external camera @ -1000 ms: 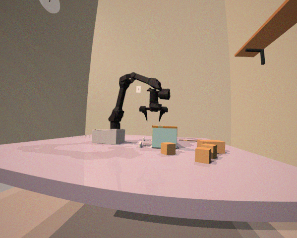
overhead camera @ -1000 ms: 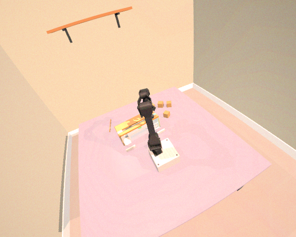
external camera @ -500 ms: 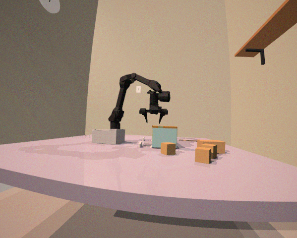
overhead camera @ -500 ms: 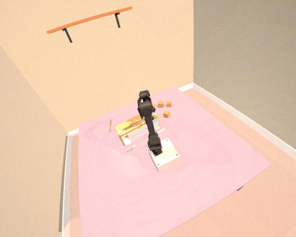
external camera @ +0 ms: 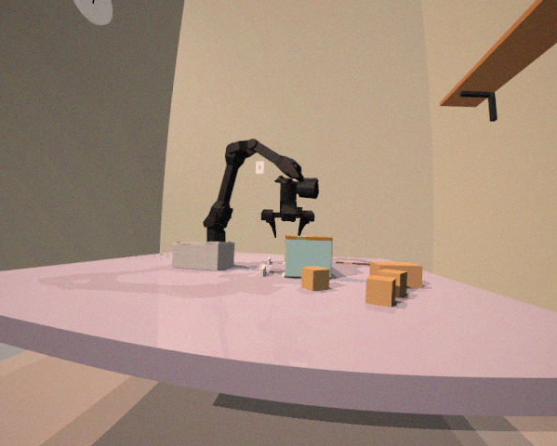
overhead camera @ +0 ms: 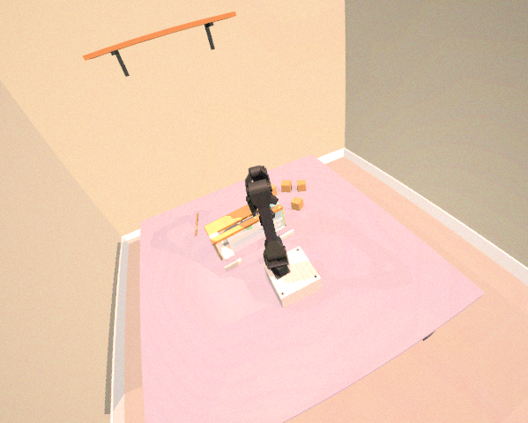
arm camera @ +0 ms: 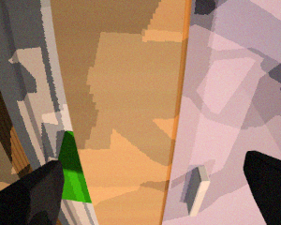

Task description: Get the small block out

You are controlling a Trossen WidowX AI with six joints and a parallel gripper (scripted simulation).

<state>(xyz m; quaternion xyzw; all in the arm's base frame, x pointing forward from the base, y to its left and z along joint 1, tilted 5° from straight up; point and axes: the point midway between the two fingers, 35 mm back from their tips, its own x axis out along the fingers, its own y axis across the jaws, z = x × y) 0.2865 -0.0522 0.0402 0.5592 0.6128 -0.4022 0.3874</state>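
Now: gripper tip 40 mm to the right of the green block, 40 mm short of it and 30 mm above it. From my gripper tip the other things lie so: clear-fronted box (60 mm below, 50 mm to the left, 30 mm ahead); then thin orange stick (330 mm ahead, 290 mm to the left, 120 mm below).
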